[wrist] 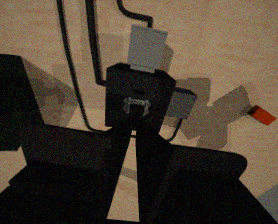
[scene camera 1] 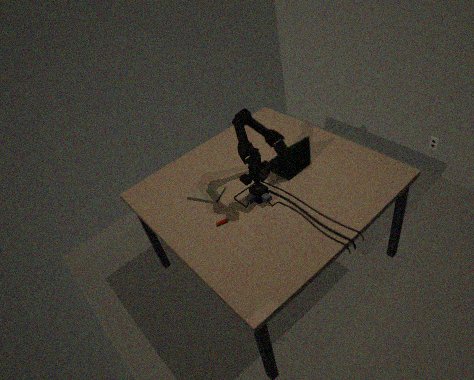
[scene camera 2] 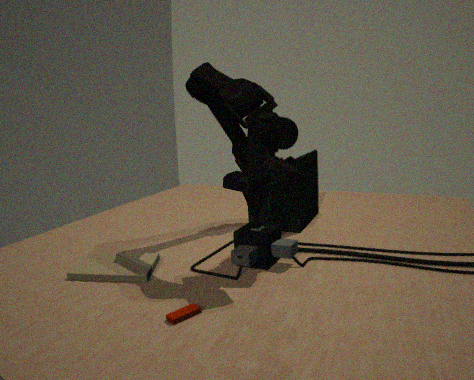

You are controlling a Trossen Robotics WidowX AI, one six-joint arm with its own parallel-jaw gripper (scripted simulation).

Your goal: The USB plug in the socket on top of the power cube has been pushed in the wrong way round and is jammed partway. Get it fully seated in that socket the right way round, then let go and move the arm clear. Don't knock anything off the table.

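Observation:
What I can see here is my own gripper point(scene camera 2: 255, 215), and the wrist view shows me the gripper point(wrist: 135, 122) as well.

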